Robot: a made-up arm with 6 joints.
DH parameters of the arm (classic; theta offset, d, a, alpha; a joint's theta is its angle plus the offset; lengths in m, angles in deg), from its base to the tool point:
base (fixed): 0 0.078 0 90
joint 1: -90 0.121 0.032 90
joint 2: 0 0.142 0.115 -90
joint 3: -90 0.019 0.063 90
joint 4: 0 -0.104 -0.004 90
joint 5: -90 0.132 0.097 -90
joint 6: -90 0.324 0.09 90
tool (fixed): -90 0.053 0 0
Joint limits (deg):
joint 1: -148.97..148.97
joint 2: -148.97..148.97
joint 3: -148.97..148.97
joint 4: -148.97..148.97
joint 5: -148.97..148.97
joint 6: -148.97..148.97
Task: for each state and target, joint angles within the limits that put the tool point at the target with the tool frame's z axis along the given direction. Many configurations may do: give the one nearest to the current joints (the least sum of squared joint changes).
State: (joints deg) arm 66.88 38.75 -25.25 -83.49 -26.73 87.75
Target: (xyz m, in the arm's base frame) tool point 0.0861 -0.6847 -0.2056 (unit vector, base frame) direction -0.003 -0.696 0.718
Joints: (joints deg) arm 60.86 77.50 -17.14 -99.08 -43.03 122.43
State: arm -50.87 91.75 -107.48 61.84 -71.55 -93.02
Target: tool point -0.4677 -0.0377 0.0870 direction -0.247 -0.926 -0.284
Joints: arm -39.12 97.20 -120.40 87.47 -129.49 -132.61
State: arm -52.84 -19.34 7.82 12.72 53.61 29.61
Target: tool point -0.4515 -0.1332 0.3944 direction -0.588 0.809 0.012
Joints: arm -43.48 19.55 17.51 36.93 79.62 79.37
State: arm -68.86 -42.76 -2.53 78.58 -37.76 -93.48
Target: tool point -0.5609 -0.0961 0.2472 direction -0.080 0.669 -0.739
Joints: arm -73.18 -41.66 -22.08 96.97 -29.01 -114.02
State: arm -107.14 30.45 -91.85 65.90 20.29 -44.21
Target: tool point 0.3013 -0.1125 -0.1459 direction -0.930 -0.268 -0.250
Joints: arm -147.85 41.23 -112.53 70.33 -0.66 -0.67
